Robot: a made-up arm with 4 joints. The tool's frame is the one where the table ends.
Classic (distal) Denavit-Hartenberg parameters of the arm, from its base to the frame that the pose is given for. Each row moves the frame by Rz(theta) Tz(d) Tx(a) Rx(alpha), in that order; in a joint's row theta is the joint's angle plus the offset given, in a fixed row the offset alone. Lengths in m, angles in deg.
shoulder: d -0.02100; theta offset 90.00; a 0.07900; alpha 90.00
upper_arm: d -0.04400; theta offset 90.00; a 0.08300; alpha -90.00
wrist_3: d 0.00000; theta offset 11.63; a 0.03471; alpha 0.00
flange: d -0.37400; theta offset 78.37; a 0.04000; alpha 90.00
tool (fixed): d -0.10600; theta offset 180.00; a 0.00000; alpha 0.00
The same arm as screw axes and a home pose.
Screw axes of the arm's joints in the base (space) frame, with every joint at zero. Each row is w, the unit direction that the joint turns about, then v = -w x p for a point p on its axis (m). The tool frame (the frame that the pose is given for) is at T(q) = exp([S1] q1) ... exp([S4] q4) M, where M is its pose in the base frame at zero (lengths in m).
S1 = (0, 0, 1, 0, 0, 0)
S2 = (1, 0, 0, 0, -0.021, -0.079)
S3 = (0, -1, 0, 0.062, 0, 0.044)
S4 = (0, -1, 0, 0.096, 0, 0.051)
M =
1 0 0 -0.091
0 1 0 0.453
0 0 1 -0.01
0 0 0 1

